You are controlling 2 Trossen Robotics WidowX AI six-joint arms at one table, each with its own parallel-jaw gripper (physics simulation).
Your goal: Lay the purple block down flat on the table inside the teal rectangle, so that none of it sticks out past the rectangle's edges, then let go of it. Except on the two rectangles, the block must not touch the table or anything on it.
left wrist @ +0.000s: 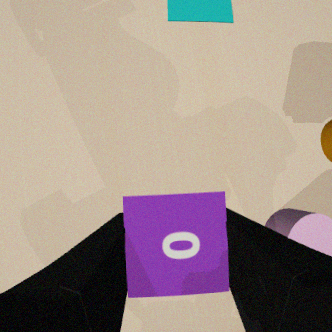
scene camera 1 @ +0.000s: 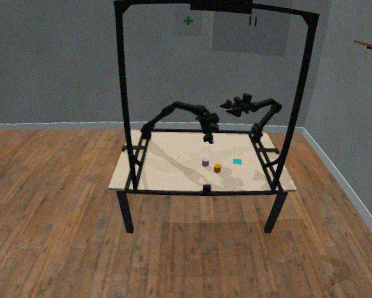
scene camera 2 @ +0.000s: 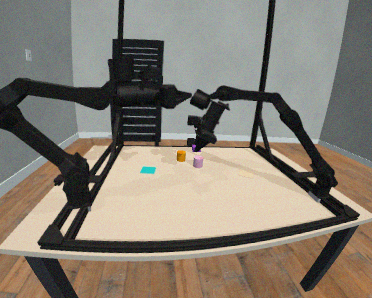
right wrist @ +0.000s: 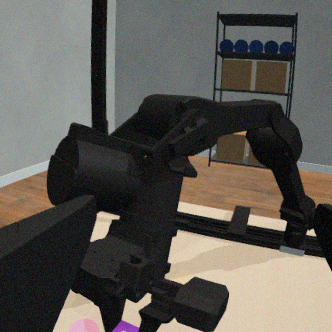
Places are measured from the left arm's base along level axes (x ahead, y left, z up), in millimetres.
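Pixels of known places: left gripper, fingertip midpoint: (left wrist: 172, 220) (scene camera 1: 211, 142) (scene camera 2: 194, 150); right gripper, fingertip midpoint: (scene camera 1: 222, 108) (scene camera 2: 184, 94) (right wrist: 208, 211); left arm's base, origin of the base link: (scene camera 1: 146, 137) (scene camera 2: 319, 194) (right wrist: 292, 241); right arm's base, origin of the base link: (scene camera 1: 256, 141) (scene camera 2: 79, 202).
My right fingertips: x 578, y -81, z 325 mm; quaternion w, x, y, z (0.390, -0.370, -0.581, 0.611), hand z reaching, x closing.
Observation:
For each thing: its top centre in the pictures, then the offset to it from my right fingertips. "*": a spot on its surface instead.
- purple block, middle of its top: (left wrist: 176, 247) (scene camera 2: 196, 145) (scene camera 1: 211, 140) dx -66, dy -94, dz -204 mm
- teal rectangle, surface spot: (left wrist: 200, 10) (scene camera 2: 152, 170) (scene camera 1: 234, 161) * dx +116, dy -133, dz -343 mm
- pink cylinder, middle of its top: (left wrist: 314, 244) (right wrist: 82, 329) (scene camera 2: 198, 157) (scene camera 1: 205, 159) dx -95, dy -198, dz -298 mm
- orange cylinder, middle of its top: (scene camera 2: 181, 152) (scene camera 1: 217, 165) dx -14, dy -260, dz -299 mm
- pale yellow rectangle, surface spot: (scene camera 2: 246, 175) (scene camera 1: 175, 155) * dx -316, dy -110, dz -343 mm
The purple block (scene camera 1: 212, 142) (scene camera 2: 194, 148) (left wrist: 145, 220) (right wrist: 126, 328), marked with a 0 on its upper face, is held above the table. My left gripper (scene camera 1: 208, 140) (scene camera 2: 196, 147) (left wrist: 172, 220) is shut on it, one finger at each side. The teal rectangle (scene camera 1: 237, 161) (scene camera 2: 148, 170) (left wrist: 200, 10) lies flat on the table, apart from the block, at the top edge of the left wrist view and partly cut off there. My right gripper (scene camera 1: 225, 108) (scene camera 2: 190, 95) (right wrist: 208, 211) is open and empty, high above the table. The block's underside is hidden.
A pink cylinder (scene camera 1: 205, 162) (scene camera 2: 198, 162) (left wrist: 312, 235) (right wrist: 84, 326) and an orange cylinder (scene camera 1: 217, 168) (scene camera 2: 181, 156) (left wrist: 327, 140) stand near each other. A pale yellow rectangle (scene camera 1: 175, 157) (scene camera 2: 246, 175) lies on the table. The two arms are close together in scene camera 2.

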